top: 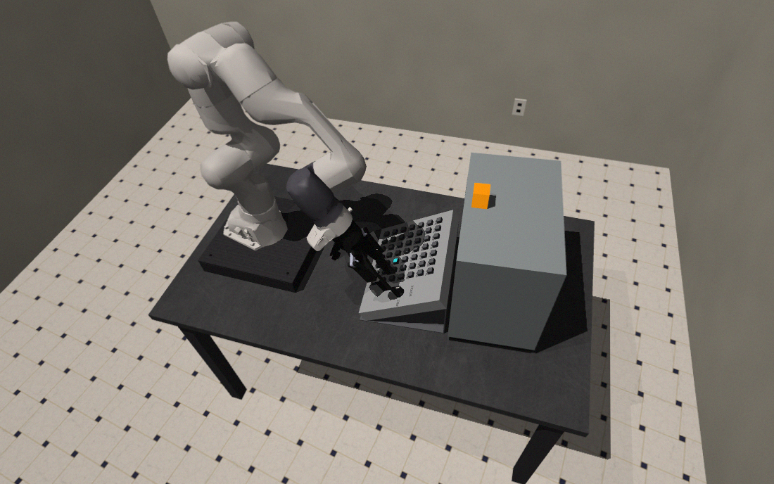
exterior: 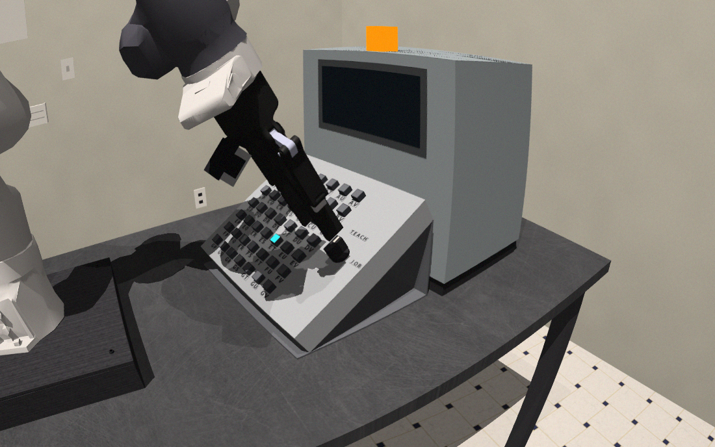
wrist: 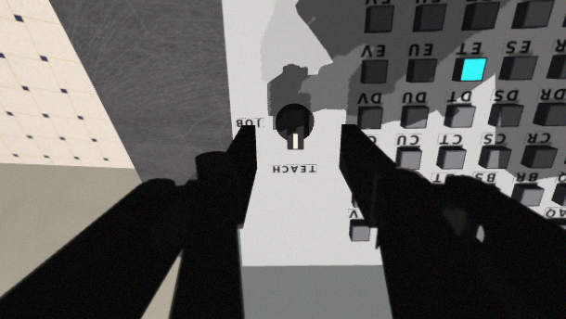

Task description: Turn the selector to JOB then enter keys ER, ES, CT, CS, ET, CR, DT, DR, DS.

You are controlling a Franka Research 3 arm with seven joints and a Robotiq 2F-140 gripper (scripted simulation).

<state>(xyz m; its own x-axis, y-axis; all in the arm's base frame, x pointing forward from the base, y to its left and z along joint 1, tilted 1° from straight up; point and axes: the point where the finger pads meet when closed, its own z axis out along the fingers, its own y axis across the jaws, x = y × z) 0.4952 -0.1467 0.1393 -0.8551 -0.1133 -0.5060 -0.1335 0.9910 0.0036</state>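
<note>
The black selector knob lies 4 cm ahead of my hand, 1 cm to the left of it and 7 cm below it. The rest, counted from my hand: grey keypad console 5 cm ahead, 12 cm to the left, 11 cm below.
</note>
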